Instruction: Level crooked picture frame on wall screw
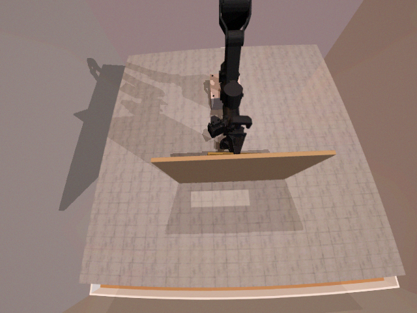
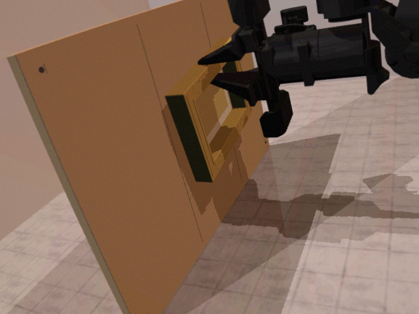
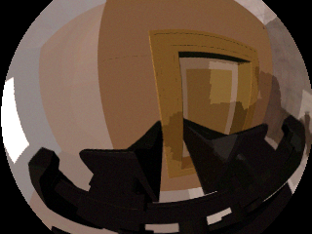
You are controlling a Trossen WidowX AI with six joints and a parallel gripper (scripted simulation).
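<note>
My gripper tip is now 50 mm above the golden picture frame and 10 mm to the left of it. From my gripper tip the other things lie so: brown wall board (70 mm below, 20 mm ahead).
</note>
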